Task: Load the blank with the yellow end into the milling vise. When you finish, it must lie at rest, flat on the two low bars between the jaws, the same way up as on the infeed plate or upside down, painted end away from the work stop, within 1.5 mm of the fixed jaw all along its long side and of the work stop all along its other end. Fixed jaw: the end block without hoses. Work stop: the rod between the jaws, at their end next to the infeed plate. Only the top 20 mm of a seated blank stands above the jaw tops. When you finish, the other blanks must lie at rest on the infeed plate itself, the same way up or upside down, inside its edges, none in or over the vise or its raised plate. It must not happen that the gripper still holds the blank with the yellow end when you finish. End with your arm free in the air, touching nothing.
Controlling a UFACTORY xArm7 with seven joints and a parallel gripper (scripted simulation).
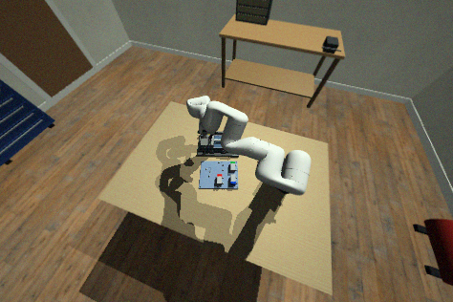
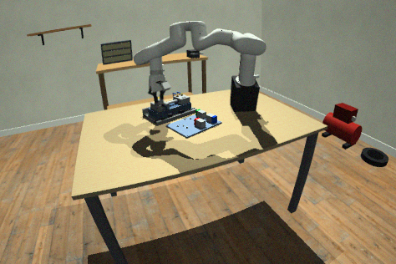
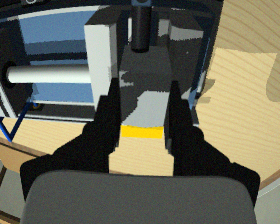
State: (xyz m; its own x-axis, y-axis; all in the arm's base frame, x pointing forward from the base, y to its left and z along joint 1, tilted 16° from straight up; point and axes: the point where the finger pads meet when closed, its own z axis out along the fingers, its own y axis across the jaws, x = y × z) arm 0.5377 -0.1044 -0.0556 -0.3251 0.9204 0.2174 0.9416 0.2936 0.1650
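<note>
Now: hand 2 cm above the yellow-ended blank. From my hand the other things lie so: fixed jaw 5 cm below, 2 cm ahead, 1 cm to the left; dark work stop rod 4 cm to the left, 3 cm below, 2 cm behind; blue infeed plate 18 cm to the left, 16 cm behind, 12 cm below.
</note>
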